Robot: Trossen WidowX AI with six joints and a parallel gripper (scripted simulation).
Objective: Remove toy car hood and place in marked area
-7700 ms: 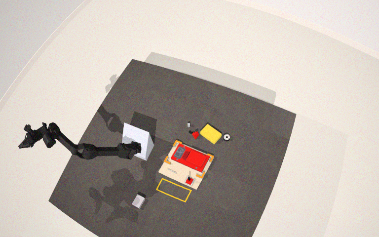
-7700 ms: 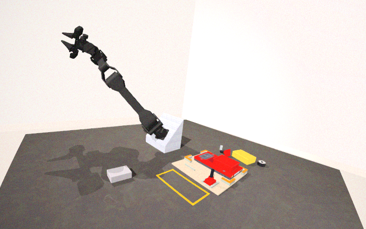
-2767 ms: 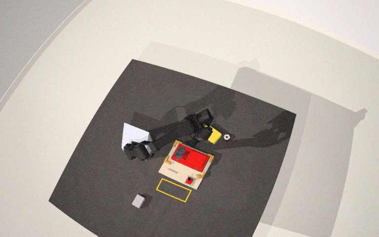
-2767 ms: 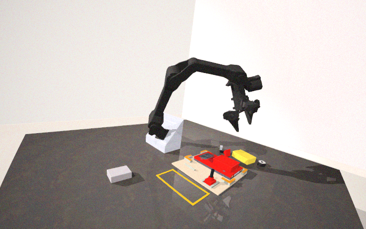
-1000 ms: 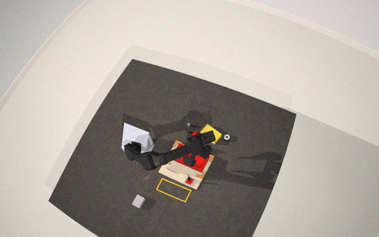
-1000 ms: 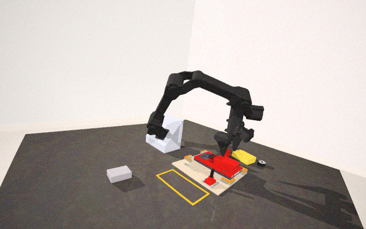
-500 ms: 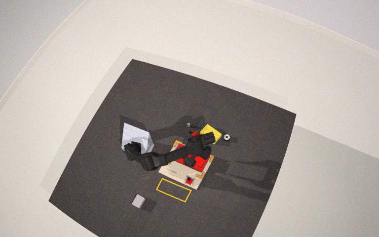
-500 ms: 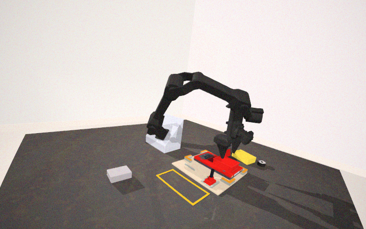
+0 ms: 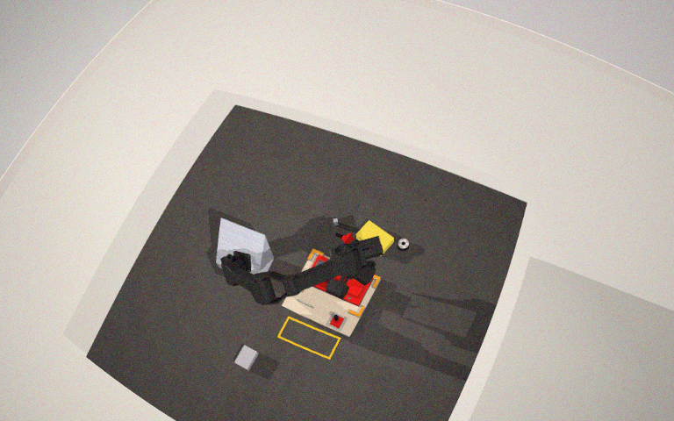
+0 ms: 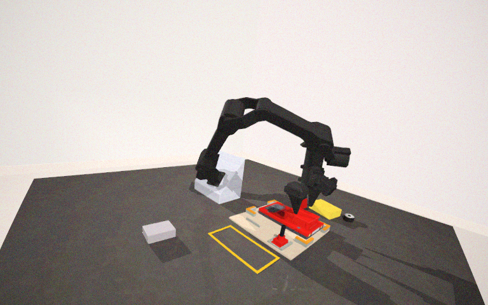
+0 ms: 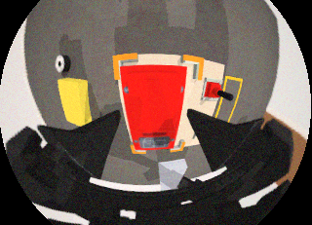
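The hood lies 20 mm below my gripper tip. Round my gripper tip: small wheel: 130 mm ahead, 190 mm to the left, 50 mm below; then beige base plate: 40 mm behind, 30 mm to the right, 50 mm below; then yellow sponge block: 30 mm ahead, 190 mm to the left, 50 mm below.
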